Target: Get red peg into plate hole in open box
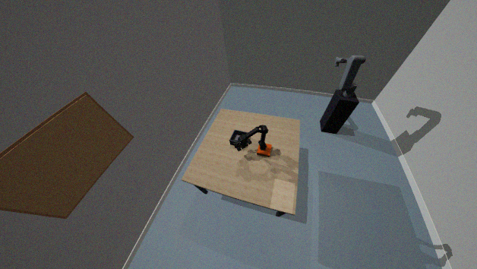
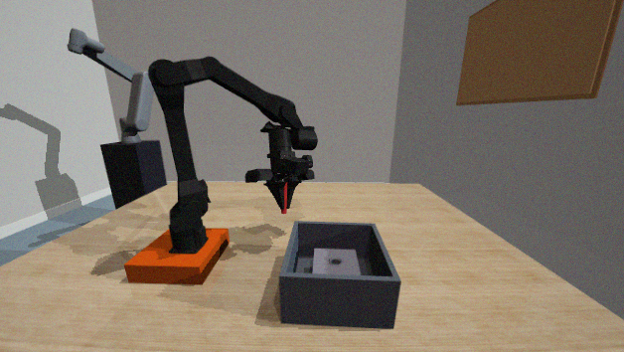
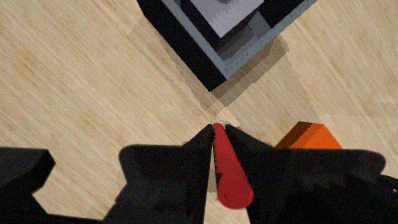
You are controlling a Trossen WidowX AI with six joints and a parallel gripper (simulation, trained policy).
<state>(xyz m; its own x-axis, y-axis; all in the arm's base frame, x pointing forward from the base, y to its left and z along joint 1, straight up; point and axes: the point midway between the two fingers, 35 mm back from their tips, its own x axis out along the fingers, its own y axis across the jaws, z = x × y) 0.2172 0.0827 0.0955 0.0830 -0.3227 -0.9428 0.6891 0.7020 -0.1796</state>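
Now: the grey plate 150 mm to the right of my gripper tip, 120 mm ahead of it and 60 mm below it. Also, from my gripper tip: red peg 30 mm above, 10 mm to the left; then grey box 150 mm to the right, 120 mm ahead, 80 mm below.
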